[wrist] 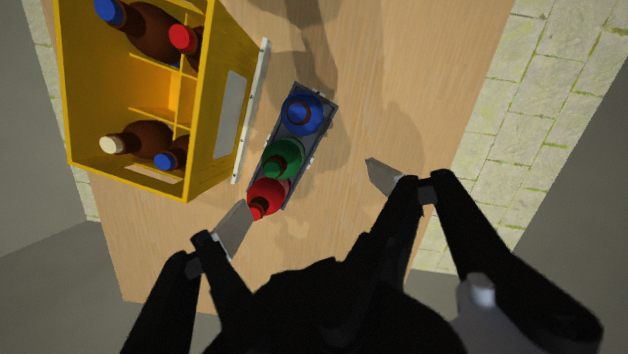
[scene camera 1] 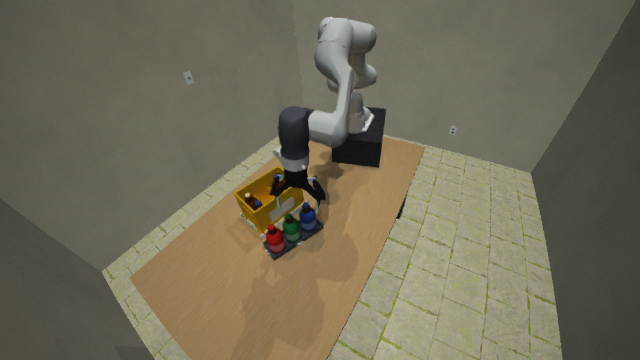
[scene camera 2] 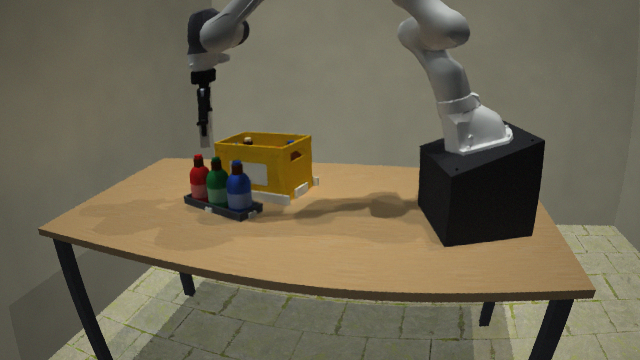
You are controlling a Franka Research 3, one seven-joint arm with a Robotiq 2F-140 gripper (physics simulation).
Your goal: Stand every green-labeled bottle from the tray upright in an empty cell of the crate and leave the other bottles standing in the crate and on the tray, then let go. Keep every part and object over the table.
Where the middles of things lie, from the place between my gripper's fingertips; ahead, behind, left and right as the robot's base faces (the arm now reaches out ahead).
My gripper is now 20 mm short of the green-labeled bottle [scene camera 2: 216, 179], 60 mm to the left of it and 150 mm above it. Round my hand: strip [wrist: 266, 45] 30 mm behind, 160 mm to the right, 220 mm below; then blue bottle [scene camera 2: 238, 185] 80 mm behind, 40 mm to the right, 150 mm below; then red bottle [wrist: 265, 197] 100 mm ahead, 70 mm to the right, 150 mm below.
